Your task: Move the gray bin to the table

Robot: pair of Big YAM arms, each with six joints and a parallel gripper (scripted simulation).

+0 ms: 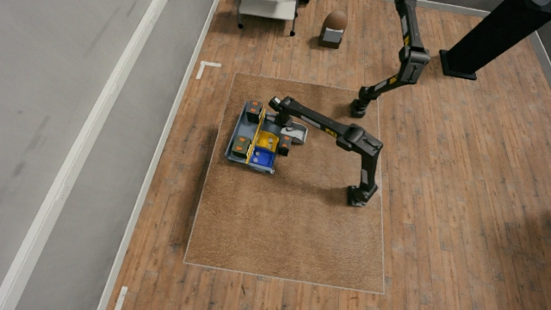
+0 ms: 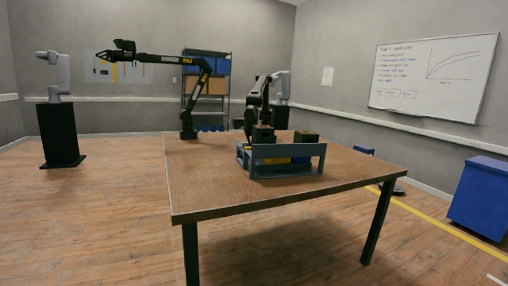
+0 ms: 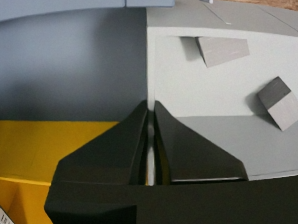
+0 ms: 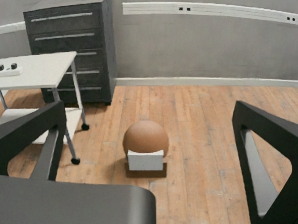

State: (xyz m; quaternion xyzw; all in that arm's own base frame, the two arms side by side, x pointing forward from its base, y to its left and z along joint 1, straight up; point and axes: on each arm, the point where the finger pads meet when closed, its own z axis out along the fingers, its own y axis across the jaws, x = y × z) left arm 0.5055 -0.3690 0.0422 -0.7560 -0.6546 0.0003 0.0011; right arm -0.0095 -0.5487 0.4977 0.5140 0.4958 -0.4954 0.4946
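The gray open bin lies 8 cm behind my left hand, 3 cm below it and 1 cm to the left of it. The rest, counted from my left hand: blue-gray shelf (13 cm ahead, 10 cm to the left, 2 cm below); then yellow bin (10 cm to the left, 10 cm ahead, 4 cm below); then blue bin (21 cm to the left, 11 cm ahead, 4 cm below).
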